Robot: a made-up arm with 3 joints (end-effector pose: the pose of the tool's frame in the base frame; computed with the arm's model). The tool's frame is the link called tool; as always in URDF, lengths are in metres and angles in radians. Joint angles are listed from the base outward.
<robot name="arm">
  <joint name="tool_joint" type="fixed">
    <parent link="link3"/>
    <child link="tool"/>
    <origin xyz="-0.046 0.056 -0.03" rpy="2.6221 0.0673 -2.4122"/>
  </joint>
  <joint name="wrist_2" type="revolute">
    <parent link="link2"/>
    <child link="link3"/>
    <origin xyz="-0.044 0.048 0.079"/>
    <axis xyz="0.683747 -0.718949 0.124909"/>
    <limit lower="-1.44" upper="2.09"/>
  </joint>
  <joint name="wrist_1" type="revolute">
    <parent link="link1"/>
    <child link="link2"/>
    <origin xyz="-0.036 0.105 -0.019"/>
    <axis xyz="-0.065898 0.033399 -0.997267"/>
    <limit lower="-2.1" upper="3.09"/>
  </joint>
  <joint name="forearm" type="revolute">
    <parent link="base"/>
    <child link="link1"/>
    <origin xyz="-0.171 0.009 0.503"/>
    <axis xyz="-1 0 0"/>
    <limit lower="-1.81" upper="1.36"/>
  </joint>
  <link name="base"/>
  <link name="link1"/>
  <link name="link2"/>
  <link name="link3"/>
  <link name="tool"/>
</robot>
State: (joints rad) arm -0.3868 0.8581 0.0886
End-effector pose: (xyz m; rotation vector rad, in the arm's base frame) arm -0.1834 0.2247 0.6170 0.1584 2.7469 1.2573
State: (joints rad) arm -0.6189 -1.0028 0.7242
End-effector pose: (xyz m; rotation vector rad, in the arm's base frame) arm -0.3464 0.0628 0.5883 -1.8785 0.7825 1.5089
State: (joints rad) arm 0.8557 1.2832 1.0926
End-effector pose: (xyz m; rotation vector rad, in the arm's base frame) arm -0.1139 0.1773 0.3613 -0.4886 1.9580 -0.7112
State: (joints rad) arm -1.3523 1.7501 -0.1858
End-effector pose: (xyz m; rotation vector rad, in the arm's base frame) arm -0.0865 0.0339 0.6815 -1.1145 -1.3937 -1.8338
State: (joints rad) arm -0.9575 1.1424 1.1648
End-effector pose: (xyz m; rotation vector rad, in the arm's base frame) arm -0.1303 0.1103 0.7115 0.4817 1.6707 1.1366
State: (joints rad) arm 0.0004 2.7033 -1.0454
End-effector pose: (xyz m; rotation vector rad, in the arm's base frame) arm -0.0669 0.0755 0.5182 -2.4939 -0.9150 -1.2567
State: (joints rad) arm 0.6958 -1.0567 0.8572
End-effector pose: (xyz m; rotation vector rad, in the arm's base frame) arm -0.3463 0.1015 0.4784 2.1490 -1.5349 -0.9319
